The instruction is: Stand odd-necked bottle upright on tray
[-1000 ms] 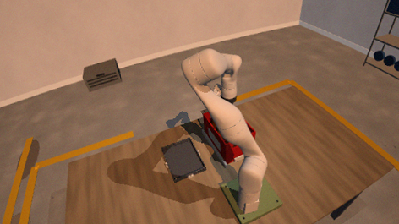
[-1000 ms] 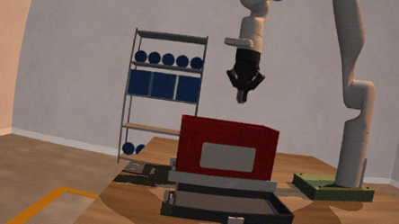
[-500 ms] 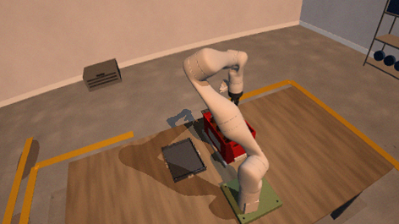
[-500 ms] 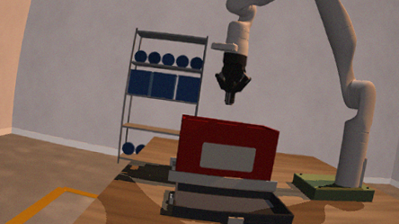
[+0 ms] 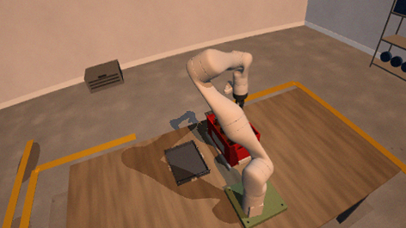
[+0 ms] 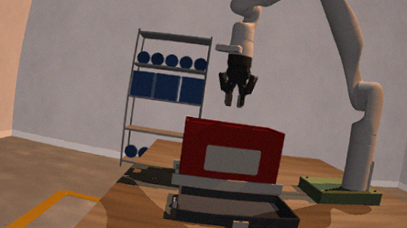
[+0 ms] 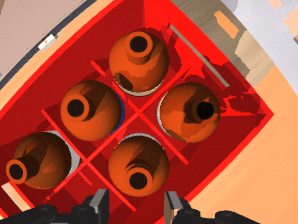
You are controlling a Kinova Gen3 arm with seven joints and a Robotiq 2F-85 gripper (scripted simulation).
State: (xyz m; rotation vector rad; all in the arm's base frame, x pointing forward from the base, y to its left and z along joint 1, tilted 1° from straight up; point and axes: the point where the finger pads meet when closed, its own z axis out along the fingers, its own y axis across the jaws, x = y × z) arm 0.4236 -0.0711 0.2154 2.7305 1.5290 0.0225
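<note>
Right now the red crate is 1 cm behind my hand, 5 cm to the left of it and 16 cm below it. The rest, counted from my hand: dark tray 6 cm behind, 34 cm to the left, 23 cm below.
</note>
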